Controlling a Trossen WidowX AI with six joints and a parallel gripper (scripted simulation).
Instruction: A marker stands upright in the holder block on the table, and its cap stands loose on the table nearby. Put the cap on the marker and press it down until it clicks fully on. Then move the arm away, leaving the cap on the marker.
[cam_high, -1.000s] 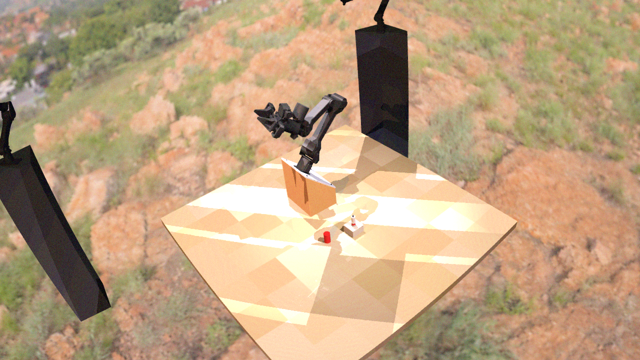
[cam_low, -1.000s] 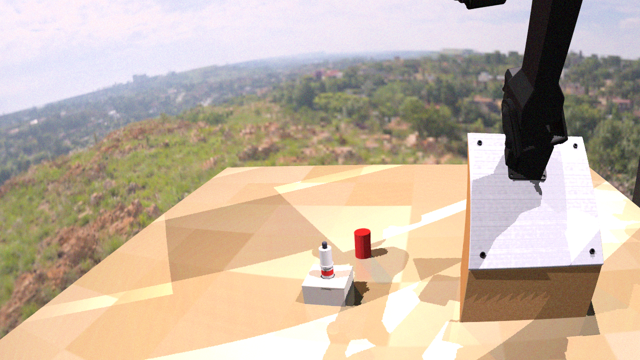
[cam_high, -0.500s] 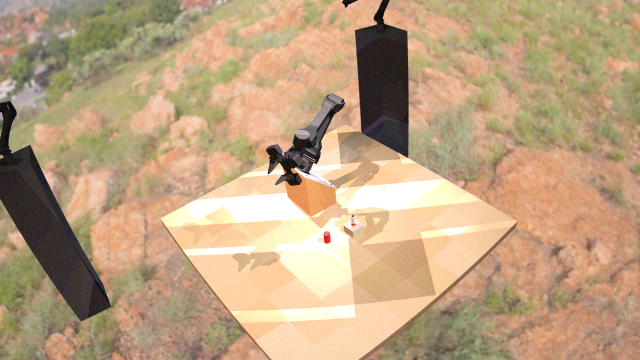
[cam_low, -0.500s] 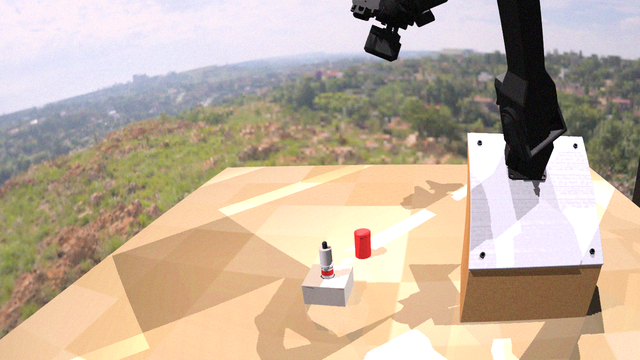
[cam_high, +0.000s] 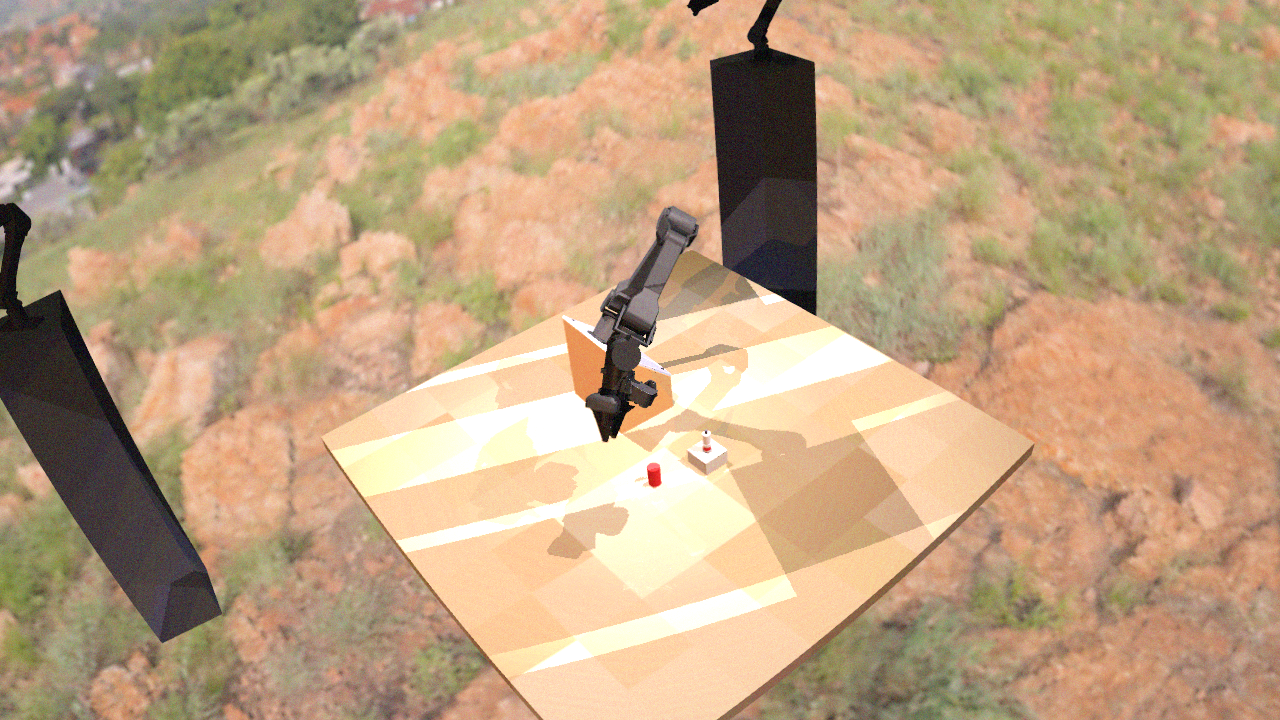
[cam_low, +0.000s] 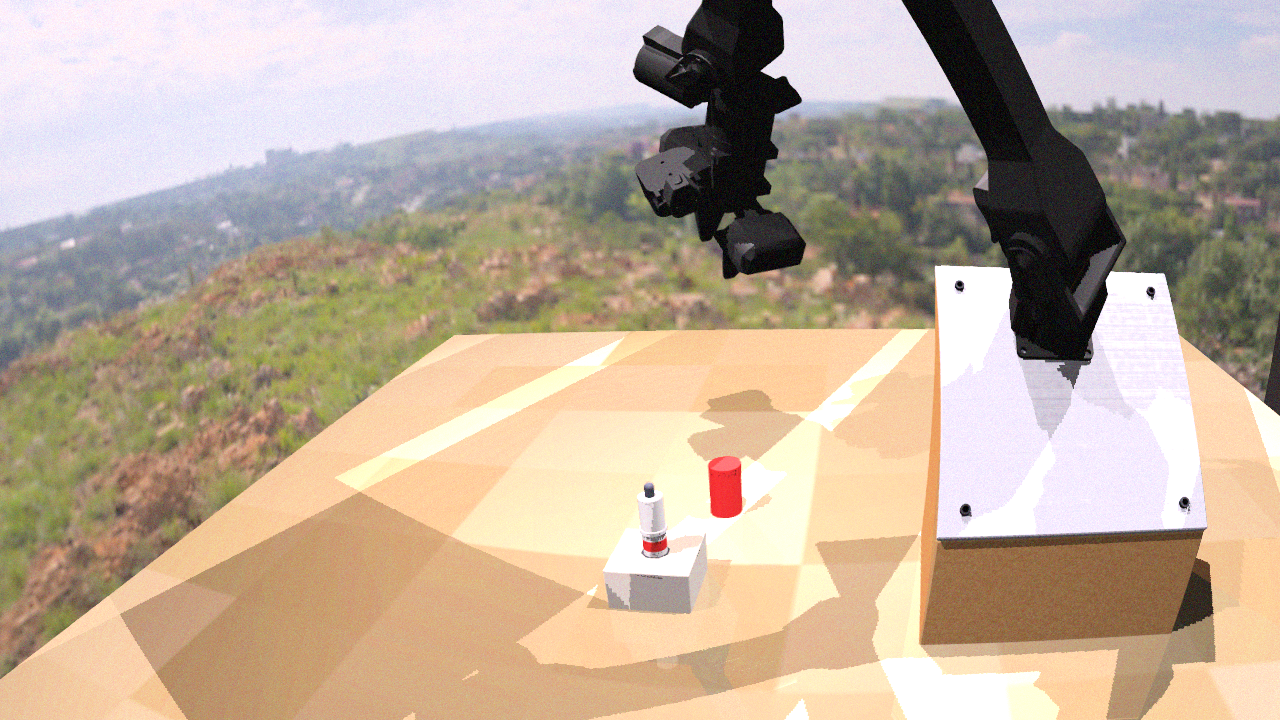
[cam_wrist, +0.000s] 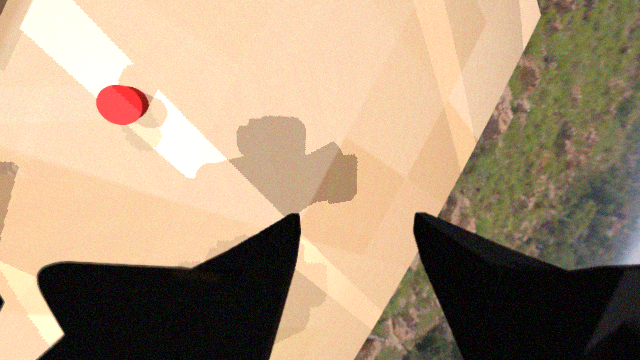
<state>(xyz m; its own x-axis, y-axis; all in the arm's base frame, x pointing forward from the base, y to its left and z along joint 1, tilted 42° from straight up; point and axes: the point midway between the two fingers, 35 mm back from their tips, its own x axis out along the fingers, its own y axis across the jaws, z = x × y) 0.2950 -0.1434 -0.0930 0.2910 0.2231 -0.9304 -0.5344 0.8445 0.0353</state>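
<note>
My gripper tip is now 2 cm past the red marker cap, 11 cm to the right of it and 18 cm above it.
</note>
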